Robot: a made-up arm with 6 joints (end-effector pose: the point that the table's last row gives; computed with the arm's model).
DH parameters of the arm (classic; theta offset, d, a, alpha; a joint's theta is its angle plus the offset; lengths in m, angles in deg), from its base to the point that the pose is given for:
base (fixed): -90 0.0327 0 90
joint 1: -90 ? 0.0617 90
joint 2: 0 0.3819 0.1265 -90
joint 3: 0 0.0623 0.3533 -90
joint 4: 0 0.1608 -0.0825 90
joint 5: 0 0.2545 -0.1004 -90
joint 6: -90 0.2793 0.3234 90
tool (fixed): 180 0.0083 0 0
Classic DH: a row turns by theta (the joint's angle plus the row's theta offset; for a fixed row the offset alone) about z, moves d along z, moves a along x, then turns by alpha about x.
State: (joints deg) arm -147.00 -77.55 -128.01 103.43 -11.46 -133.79
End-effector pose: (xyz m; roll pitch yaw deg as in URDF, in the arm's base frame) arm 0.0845 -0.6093 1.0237 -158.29 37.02 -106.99
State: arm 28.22 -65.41 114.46 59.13 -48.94 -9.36
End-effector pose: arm -0.7955 -0.2258 0.0441 -123.44 -0.06 49.57
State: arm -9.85 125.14 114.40 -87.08 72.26 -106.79
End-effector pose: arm -0.4439 0.2089 -0.2202 117.81 3.05 40.19
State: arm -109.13 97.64 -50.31 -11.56 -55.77 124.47
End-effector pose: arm -0.6630 -0.4308 0.6383 -52.70 78.82 -120.74
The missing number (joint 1, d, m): 0.0626
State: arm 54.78 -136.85 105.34 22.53 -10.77 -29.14
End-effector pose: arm 0.1378 -0.5378 -0.6303 146.95 -31.31 142.93
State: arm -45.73 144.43 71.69 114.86 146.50 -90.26
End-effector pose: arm -0.5205 -0.2491 0.2453 -49.23 17.04 -26.74
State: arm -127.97 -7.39 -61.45 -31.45 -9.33 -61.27
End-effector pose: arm -0.1882 0.4571 0.3314 -92.74 -72.53 -89.30
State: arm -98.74 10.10 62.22 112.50 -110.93 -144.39
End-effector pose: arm 0.1339 0.0405 0.0627 -33.79 20.05 92.15
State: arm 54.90 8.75 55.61 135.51 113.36 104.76
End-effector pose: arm -0.3462 -0.5481 0.1399 10.69 64.11 -38.47
